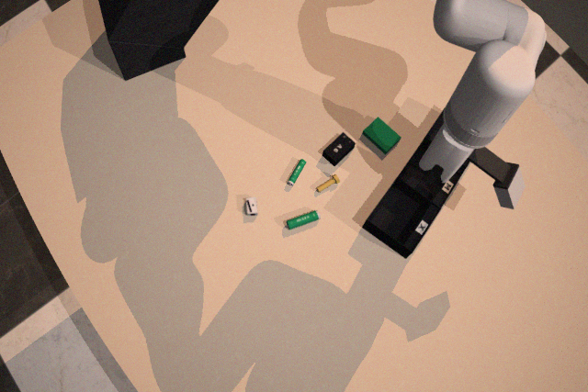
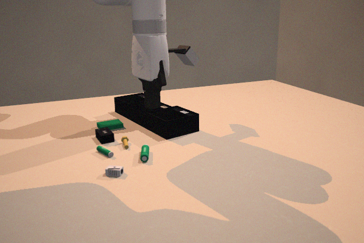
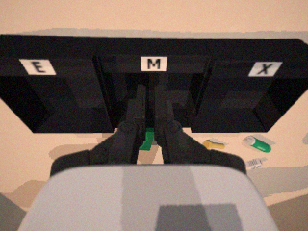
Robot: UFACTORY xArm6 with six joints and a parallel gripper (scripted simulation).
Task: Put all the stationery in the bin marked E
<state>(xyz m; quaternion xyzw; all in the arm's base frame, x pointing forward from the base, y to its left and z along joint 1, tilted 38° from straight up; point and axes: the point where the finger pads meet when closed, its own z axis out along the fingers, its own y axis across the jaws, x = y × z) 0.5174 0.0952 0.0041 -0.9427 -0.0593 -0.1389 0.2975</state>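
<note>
Right now the black bin row is 30 mm below my hand. From my hand the other things lie so: green eraser (110 mm behind, 10 mm to the right, 50 mm below); then yellow bolt (100 mm behind, 120 mm to the right, 50 mm below); then black 9 V battery (130 mm behind, 70 mm to the right, 40 mm below).
</note>
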